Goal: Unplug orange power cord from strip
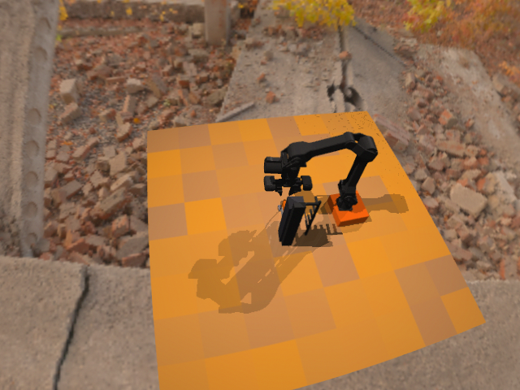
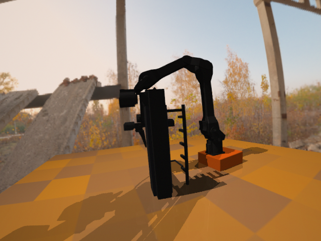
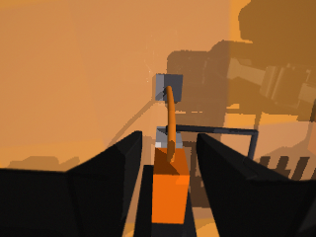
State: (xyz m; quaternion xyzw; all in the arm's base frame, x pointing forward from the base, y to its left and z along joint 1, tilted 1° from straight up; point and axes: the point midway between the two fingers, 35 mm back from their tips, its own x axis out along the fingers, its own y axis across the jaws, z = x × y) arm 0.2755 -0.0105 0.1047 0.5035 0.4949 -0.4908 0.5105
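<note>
My gripper tip is 70 mm to the right of the orange plug, 10 mm past it and 10 mm above it.
</note>
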